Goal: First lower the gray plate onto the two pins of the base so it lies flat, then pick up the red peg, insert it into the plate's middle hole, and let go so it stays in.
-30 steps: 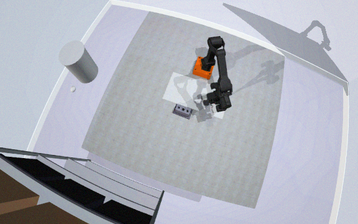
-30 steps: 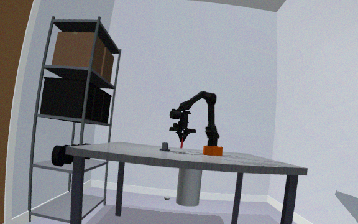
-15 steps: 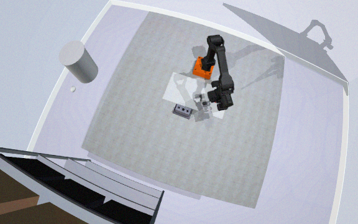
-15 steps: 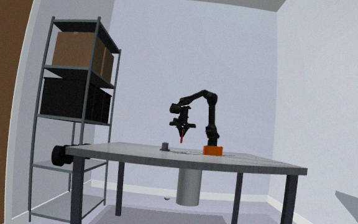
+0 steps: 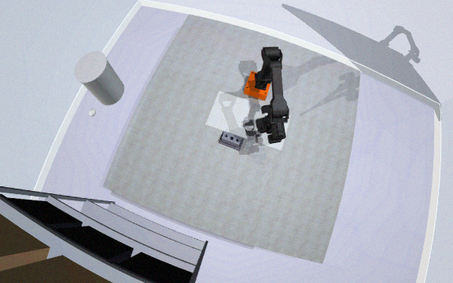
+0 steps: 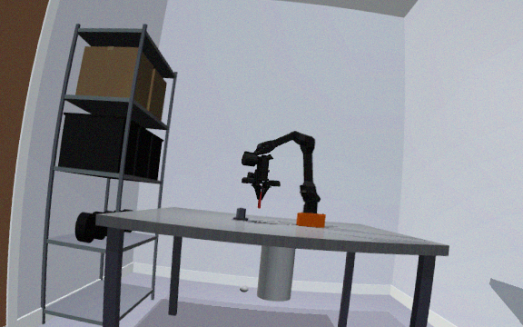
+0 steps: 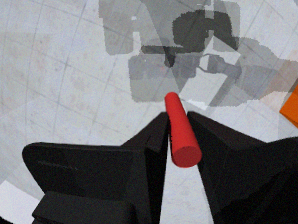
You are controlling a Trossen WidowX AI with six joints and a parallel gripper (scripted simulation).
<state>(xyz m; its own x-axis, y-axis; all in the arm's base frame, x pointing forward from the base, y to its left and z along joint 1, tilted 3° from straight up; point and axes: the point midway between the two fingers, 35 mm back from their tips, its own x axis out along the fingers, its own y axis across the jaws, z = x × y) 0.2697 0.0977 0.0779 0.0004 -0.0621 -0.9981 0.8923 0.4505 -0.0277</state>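
My gripper tip is 160 mm to the left of the gray plate, 80 mm short of it and 70 mm above it. Round my gripper tip: red peg: right at my gripper tip; then dark base: 160 mm to the right, 100 mm below, 80 mm ahead.
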